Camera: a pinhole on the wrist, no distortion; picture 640 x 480 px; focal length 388.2 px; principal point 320.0 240.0 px. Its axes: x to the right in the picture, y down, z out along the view. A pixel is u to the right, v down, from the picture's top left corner.
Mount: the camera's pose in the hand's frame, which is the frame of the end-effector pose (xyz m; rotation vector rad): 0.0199 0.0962 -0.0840 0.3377 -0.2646 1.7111
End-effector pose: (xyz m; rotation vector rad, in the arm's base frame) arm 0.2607 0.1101 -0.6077 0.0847 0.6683 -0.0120
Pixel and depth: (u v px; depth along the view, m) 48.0 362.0 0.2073
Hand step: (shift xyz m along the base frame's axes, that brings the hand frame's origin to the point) 0.0242 -0.1271 0.0393
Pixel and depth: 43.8 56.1 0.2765
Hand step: 0.2108 -0.1669 -0.0582
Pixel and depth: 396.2 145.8 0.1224
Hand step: 0.0696 0.0764 0.0019
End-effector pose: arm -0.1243 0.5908 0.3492 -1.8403 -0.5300 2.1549
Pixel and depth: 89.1 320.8 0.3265
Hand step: -0.1561 0.1767 0.1060
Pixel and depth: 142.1 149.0 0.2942
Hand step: -0.1630 0.1501 -0.0442
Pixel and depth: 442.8 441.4 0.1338
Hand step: -0.0457 -0.0928 0.0149
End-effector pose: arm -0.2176 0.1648 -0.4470 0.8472 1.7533 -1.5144
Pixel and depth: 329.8 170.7 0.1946
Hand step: -0.0024 -0.0896 -0.0867
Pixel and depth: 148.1 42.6 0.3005
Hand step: -0.2009 -0.1449 -0.1286
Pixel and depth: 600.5 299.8 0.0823
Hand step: 0.0957 -0.0001 -0.0723
